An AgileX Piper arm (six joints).
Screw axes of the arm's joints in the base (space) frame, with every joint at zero. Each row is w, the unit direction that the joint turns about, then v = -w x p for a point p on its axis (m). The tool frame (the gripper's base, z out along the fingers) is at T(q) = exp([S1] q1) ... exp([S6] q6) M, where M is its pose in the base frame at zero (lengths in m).
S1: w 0 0 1 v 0 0 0
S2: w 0 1 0 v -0.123 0 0
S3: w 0 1 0 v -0.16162 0 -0.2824
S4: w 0.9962 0 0.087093 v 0 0.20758 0
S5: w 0 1 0 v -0.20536 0 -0.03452
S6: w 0.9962 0 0.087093 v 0 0.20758 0
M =
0.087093 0 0.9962 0.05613
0 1 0 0
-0.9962 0 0.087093 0.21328
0 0 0 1
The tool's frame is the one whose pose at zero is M.
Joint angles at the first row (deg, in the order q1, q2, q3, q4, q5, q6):
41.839 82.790 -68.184 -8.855 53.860 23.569
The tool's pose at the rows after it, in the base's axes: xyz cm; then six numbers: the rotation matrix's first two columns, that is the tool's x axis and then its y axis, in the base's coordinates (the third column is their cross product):
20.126 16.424 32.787 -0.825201 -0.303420 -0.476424 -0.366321 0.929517 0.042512
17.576 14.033 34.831 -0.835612 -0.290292 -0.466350 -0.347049 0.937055 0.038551
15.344 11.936 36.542 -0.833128 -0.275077 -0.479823 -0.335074 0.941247 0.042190
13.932 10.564 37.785 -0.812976 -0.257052 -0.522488 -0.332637 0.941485 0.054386
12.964 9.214 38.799 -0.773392 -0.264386 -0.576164 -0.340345 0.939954 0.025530
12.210 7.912 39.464 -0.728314 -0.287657 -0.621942 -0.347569 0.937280 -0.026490
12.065 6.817 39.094 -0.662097 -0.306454 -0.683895 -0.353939 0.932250 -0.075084
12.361 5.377 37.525 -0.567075 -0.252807 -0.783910 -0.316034 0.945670 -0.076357
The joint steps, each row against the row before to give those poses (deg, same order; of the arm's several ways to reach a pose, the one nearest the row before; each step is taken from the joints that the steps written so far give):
0.000 -7.442 2.434 -0.001 4.195 0.242
0.000 -6.562 0.471 0.001 6.885 0.114
0.000 -5.796 0.134 -0.193 4.826 0.001
0.001 -4.128 0.002 -0.471 1.244 0.000
-0.001 -3.401 -0.001 -2.407 0.466 -1.109
-0.001 -2.948 0.398 -3.167 0.233 -1.708
-1.912 -3.098 3.315 -2.379 -4.671 -2.711
-7.045 -4.626 7.646 0.268 -12.385 -2.591

